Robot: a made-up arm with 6 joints.
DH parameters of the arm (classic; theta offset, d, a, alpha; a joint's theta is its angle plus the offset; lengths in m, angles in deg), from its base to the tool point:
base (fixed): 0 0.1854 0.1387 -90
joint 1: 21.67 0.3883 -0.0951 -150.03
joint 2: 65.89 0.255 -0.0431 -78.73
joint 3: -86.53 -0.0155 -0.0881 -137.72
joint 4: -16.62 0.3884 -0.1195 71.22
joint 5: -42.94 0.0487 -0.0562 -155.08
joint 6: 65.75 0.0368 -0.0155 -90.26
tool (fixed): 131.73 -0.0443 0 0
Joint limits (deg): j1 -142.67..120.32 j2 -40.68..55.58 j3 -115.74..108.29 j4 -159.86..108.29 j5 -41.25..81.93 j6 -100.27..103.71
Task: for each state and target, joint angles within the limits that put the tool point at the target. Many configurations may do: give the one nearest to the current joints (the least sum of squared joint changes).
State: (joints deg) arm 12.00 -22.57 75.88 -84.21 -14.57 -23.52
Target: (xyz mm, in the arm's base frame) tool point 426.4 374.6 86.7
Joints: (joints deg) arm 5.57 13.51 33.89 -99.87 -6.02 -29.47
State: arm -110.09 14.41 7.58 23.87 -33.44 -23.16
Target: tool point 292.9 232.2 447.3
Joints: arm -69.12 -2.70 -14.37 28.10 -41.25 -14.38
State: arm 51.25 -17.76 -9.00 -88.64 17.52 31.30
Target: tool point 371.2 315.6 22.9
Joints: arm 24.57 19.27 12.14 -73.86 10.86 38.68
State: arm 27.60 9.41 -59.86 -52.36 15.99 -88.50
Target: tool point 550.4 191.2 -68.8
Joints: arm -20.93 -7.75 -71.92 -52.71 10.61 -91.17
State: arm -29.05 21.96 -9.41 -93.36 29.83 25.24
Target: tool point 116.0 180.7 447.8
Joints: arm -66.63 52.37 18.13 -102.55 27.54 48.77
